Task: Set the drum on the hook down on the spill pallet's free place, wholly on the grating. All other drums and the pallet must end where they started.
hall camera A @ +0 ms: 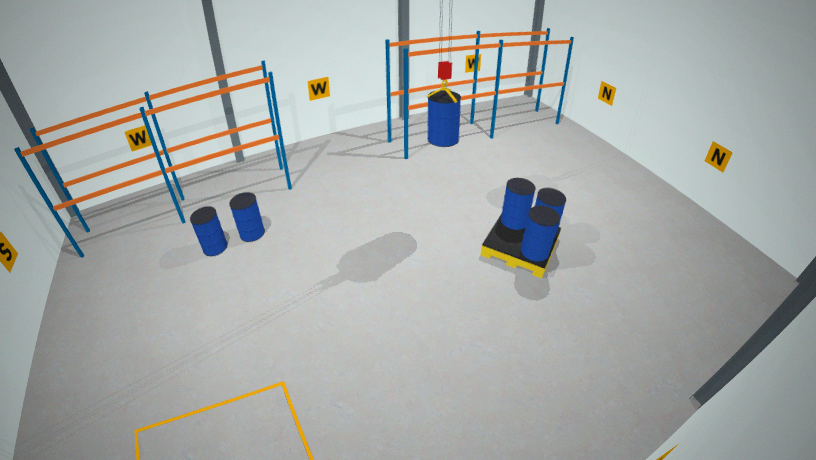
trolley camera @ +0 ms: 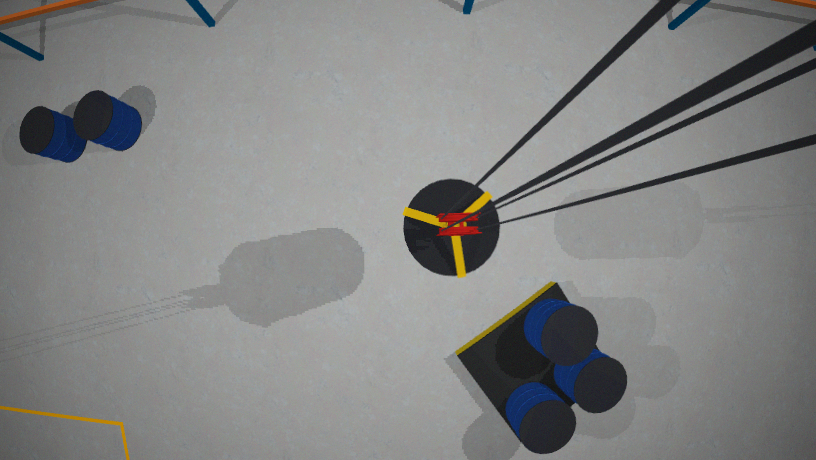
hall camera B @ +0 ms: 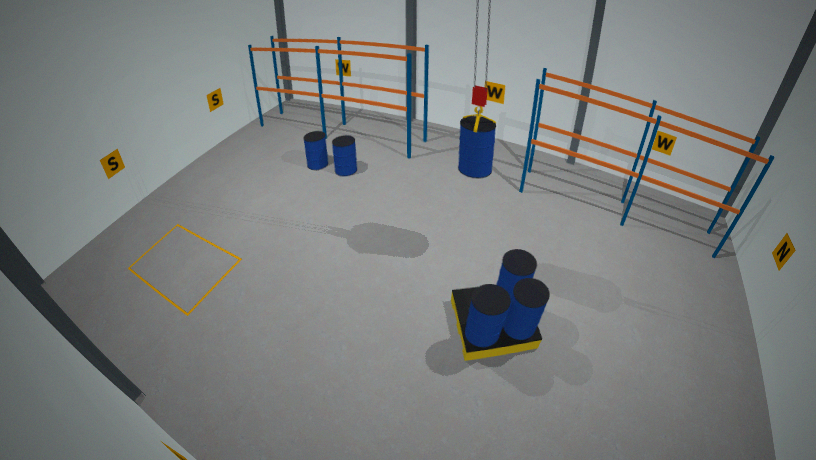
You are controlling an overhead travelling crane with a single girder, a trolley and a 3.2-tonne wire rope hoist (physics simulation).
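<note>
The hooked blue drum (hall camera A: pixel 443 125) (hall camera B: pixel 476 153) (trolley camera: pixel 481 245) hangs upright in the air. My gripper (hall camera A: pixel 444 94) (hall camera B: pixel 477 121) (trolley camera: pixel 452 228), a yellow three-armed grab under the red hook block, is shut on its black lid rim. The yellow spill pallet (hall camera A: pixel 497 255) (hall camera B: pixel 502 350) (trolley camera: pixel 505 318) carries three upright drums, one (hall camera A: pixel 517 208) (hall camera B: pixel 517 264) (trolley camera: pixel 569 335), another (hall camera A: pixel 540 237) (hall camera B: pixel 485 320) (trolley camera: pixel 546 426) and a third (hall camera A: pixel 551 197) (hall camera B: pixel 528 314) (trolley camera: pixel 600 384). Its free corner is bare black grating. In the trolley view the hooked drum is up and left of the pallet.
Two more drums, one (hall camera A: pixel 210 235) (hall camera B: pixel 316 153) (trolley camera: pixel 38 130) and another (hall camera A: pixel 248 220) (hall camera B: pixel 345 158) (trolley camera: pixel 93 115), stand by the left rack (hall camera A: pixel 287 171) (hall camera B: pixel 409 137). Another rack (hall camera A: pixel 406 137) (hall camera B: pixel 640 171) stands along the same wall. A yellow outline (hall camera A: pixel 208 406) (hall camera B: pixel 153 246) (trolley camera: pixel 60 415) marks the floor.
</note>
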